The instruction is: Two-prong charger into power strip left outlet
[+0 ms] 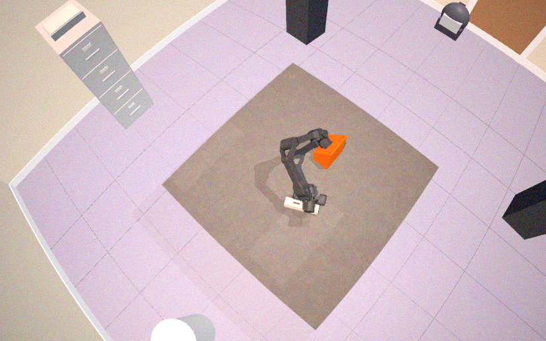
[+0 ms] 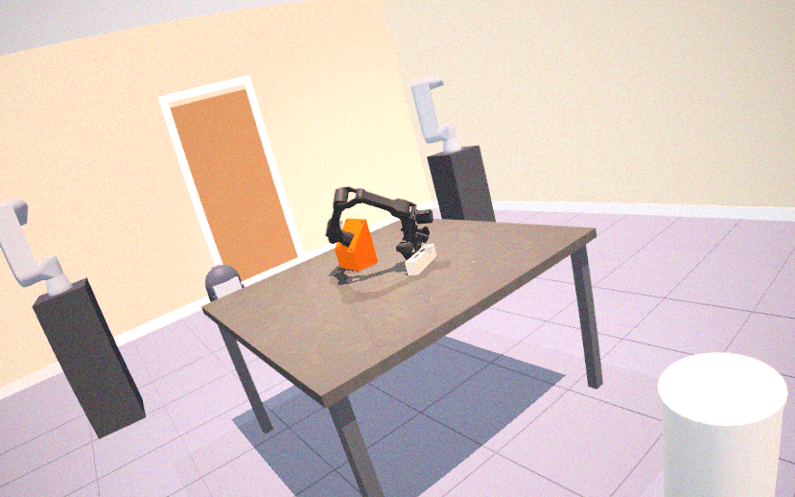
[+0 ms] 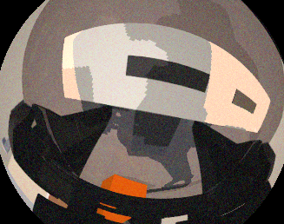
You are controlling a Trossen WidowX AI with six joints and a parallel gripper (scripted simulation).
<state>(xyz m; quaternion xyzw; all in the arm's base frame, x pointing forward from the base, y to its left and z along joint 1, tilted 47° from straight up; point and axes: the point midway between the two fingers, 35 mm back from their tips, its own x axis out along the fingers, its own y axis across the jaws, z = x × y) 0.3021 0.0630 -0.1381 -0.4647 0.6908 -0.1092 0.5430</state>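
Now: the charger 2 cm ahead of my gripper tip, 1 cm to the left of it and 1 cm above it.
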